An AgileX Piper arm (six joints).
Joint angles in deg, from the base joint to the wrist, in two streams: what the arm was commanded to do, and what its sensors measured. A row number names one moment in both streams.
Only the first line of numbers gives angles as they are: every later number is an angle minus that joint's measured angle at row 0.
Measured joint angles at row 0:
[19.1, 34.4, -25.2, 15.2, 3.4, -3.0]
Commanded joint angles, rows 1 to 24:
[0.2, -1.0, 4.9, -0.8, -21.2, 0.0]
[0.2, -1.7, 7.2, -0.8, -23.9, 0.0]
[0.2, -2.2, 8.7, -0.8, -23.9, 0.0]
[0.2, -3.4, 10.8, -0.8, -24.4, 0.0]
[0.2, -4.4, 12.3, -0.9, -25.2, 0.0]
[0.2, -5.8, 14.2, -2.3, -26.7, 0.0]
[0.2, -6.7, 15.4, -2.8, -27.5, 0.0]
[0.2, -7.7, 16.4, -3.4, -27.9, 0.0]
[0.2, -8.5, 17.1, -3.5, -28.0, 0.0]
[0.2, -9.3, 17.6, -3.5, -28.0, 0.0]
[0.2, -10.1, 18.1, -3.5, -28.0, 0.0]
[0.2, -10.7, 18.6, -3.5, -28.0, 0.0]
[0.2, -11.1, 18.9, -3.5, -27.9, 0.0]
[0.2, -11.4, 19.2, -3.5, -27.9, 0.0]
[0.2, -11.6, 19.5, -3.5, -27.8, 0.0]
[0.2, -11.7, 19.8, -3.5, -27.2, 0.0]
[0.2, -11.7, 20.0, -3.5, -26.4, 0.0]
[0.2, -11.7, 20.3, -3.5, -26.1, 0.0]
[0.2, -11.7, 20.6, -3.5, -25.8, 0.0]
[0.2, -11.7, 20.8, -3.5, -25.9, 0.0]
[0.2, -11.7, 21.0, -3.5, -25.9, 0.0]
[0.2, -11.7, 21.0, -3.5, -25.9, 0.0]
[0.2, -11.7, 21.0, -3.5, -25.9, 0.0]
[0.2, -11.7, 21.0, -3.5, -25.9, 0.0]
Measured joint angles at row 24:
[0.0, -11.6, 20.6, -2.9, -26.1, 0.0]
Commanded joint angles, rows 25 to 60:
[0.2, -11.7, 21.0, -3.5, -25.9, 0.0]
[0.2, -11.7, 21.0, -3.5, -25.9, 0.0]
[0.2, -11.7, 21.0, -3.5, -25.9, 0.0]
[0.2, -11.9, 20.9, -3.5, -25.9, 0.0]
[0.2, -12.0, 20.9, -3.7, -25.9, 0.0]
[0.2, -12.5, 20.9, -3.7, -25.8, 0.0]
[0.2, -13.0, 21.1, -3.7, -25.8, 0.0]
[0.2, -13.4, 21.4, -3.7, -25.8, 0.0]
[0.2, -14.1, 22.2, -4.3, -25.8, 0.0]
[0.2, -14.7, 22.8, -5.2, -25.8, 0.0]
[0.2, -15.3, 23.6, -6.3, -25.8, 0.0]
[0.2, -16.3, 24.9, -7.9, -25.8, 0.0]
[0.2, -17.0, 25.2, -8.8, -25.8, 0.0]
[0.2, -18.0, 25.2, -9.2, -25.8, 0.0]
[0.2, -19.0, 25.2, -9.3, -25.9, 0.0]
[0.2, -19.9, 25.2, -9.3, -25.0, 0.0]
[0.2, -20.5, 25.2, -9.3, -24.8, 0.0]
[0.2, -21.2, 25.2, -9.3, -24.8, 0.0]
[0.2, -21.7, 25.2, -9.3, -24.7, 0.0]
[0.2, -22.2, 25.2, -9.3, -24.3, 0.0]
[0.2, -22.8, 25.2, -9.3, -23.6, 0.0]
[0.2, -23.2, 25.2, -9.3, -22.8, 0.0]
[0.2, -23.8, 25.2, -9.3, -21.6, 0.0]
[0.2, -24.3, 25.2, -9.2, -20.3, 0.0]
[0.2, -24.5, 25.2, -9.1, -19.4, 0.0]
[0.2, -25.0, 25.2, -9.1, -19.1, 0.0]
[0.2, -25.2, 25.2, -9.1, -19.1, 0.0]
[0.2, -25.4, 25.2, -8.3, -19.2, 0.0]
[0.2, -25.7, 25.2, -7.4, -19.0, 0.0]
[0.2, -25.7, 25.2, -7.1, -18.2, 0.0]
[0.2, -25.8, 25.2, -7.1, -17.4, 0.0]
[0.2, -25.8, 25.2, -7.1, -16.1, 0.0]
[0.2, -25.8, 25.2, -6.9, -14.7, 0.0]
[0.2, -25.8, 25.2, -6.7, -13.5, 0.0]
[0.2, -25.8, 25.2, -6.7, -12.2, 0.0]
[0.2, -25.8, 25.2, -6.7, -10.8, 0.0]
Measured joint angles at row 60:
[0.0, -25.6, 25.0, -6.9, -15.6, 0.1]
